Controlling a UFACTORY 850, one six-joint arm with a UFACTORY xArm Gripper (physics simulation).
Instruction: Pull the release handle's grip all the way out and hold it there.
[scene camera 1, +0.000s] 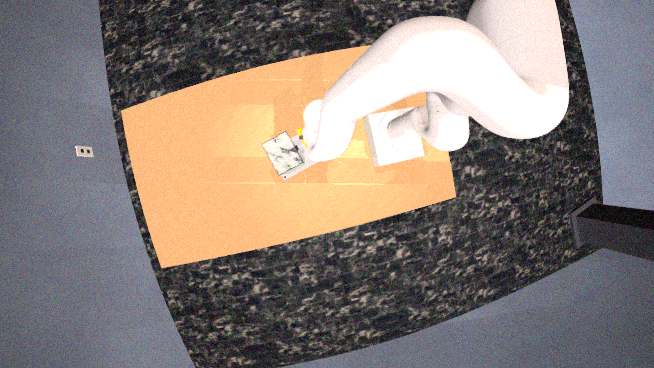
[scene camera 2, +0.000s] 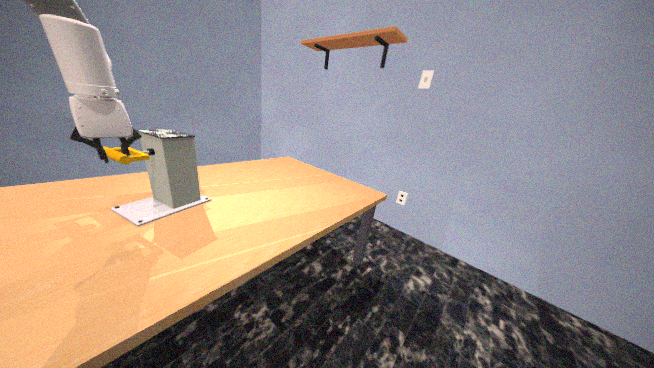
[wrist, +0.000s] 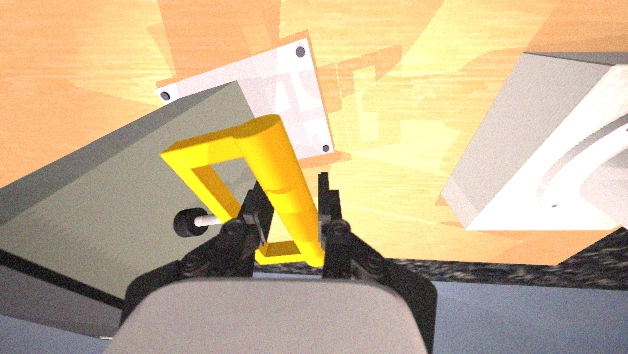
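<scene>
The yellow release handle (scene camera 1: 301, 132) (scene camera 2: 136, 158) (wrist: 280, 165) is a rectangular loop with a thick rounded grip bar. A short pale rod joins it to a black collar (scene camera 2: 151, 151) (wrist: 188, 222) on the side of the grey-green housing (scene camera 2: 175, 170) (wrist: 125, 200), which has a marbled top (scene camera 1: 283, 154). A short stretch of rod shows between collar and handle in the wrist view. My gripper (scene camera 2: 115, 156) (wrist: 295, 186) is shut on the grip bar, one black finger inside the loop and one outside. In scene camera 1 the arm hides the fingers.
The housing stands on a pale base plate (scene camera 2: 135, 215) (wrist: 280, 90) bolted to the wooden table (scene camera 1: 200, 200) (scene camera 2: 280, 200). A white block-shaped arm base (scene camera 1: 400, 150) (wrist: 525, 180) stands on the table. A wall shelf (scene camera 2: 350, 41) hangs beyond the table.
</scene>
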